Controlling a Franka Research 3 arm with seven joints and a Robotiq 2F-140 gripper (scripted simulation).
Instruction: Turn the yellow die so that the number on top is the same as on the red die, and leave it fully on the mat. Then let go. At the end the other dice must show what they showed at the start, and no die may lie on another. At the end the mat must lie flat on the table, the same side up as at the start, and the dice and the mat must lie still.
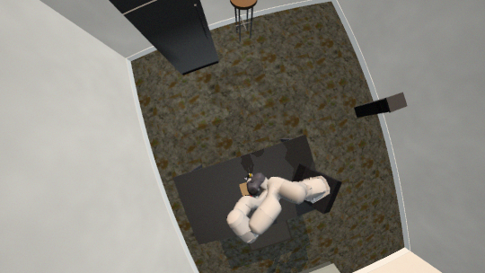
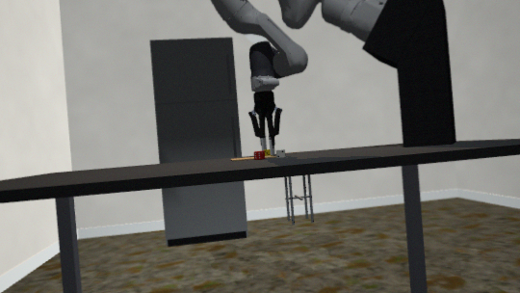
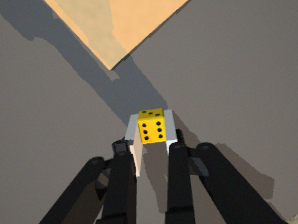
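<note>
Right now the yellow die is 2 cm below my hand. From my hand the other things lie so: white die 11 cm ahead, 24 cm to the left, 2 cm below; red die 16 cm ahead, 19 cm to the left, 2 cm below; tan mat 13 cm ahead, 9 cm to the left, 3 cm below.
</note>
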